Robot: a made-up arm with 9 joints. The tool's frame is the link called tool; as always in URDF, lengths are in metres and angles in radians.
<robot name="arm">
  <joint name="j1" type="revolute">
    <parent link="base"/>
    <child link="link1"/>
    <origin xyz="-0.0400 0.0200 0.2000" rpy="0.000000 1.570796 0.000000"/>
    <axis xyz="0 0 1"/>
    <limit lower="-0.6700" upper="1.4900"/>
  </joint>
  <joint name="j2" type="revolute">
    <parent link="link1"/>
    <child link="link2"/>
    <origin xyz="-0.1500 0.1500 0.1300" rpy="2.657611 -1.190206 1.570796"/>
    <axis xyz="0 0 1"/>
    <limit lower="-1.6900" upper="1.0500"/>
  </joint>
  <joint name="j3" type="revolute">
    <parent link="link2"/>
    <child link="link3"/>
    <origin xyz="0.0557 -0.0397 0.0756" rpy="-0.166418 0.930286 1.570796"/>
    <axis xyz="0 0 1"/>
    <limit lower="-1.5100" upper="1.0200"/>
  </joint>
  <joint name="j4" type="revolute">
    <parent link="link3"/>
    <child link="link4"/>
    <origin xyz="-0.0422 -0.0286 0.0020" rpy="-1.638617 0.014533 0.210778"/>
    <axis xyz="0 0 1"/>
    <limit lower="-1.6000" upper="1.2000"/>
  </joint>
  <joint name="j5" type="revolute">
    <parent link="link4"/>
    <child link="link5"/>
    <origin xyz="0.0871 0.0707 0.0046" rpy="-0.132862 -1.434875 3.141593"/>
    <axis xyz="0 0 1"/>
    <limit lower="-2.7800" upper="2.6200"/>
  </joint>
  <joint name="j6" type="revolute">
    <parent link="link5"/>
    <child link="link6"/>
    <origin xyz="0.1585 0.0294 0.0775" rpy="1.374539 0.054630 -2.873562"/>
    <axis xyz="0 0 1"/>
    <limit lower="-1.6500" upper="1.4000"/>
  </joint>
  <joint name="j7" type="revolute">
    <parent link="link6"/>
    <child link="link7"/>
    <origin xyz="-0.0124 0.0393 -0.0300" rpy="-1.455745 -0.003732 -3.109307"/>
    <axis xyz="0 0 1"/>
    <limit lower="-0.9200" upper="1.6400"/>
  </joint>
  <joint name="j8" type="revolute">
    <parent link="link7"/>
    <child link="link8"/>
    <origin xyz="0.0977 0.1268 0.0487" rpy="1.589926 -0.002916 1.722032"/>
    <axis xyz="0 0 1"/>
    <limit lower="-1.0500" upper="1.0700"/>
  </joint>
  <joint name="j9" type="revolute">
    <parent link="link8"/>
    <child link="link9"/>
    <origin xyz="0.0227 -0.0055 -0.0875" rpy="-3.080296 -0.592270 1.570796"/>
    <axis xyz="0 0 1"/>
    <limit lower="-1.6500" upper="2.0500"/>
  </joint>
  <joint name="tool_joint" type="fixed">
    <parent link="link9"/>
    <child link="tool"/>
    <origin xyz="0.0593 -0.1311 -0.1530" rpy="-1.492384 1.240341 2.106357"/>
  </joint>
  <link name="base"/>
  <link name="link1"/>
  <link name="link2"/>
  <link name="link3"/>
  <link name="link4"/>
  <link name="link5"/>
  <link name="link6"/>
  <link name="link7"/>
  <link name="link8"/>
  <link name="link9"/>
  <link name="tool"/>
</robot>
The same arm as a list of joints. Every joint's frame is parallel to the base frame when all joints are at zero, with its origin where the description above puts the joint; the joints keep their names.
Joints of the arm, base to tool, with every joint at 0 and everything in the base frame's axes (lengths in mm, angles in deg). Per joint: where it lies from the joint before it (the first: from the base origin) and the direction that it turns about. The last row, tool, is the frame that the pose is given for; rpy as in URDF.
j1: offset -40 20 200 axis +x
j2: offset 130 150 150 axis -0.328805 0.821813 -0.465307
j3: offset 20 100 0 axis -0.210906 0.081202 -0.974128
j4: offset 10 50 0 axis -0.946405 -0.193901 0.258301
j5: offset 30 -90 60 axis 0.0059 -0.980843 -0.194709
j6: offset -160 -80 0 axis -z
j7: offset -10 -40 30 axis -0.028799 0.992971 -0.114797
j8: offset -100 60 120 axis -0.988478 -0.030799 0.148197
j9: offset 90 0 10 axis 0.782965 0.570974 -0.246889
tool: offset -180 -60 -90 rpy -119.62 -30.4 -133.08
Joint limits (deg, base to tool): -38.39..85.37 -96.83..60.16 -86.52..58.44 -91.67..68.75 -159.28..150.11 -94.54..80.21 -52.71..93.97 -60.16..61.31 -94.54..117.46

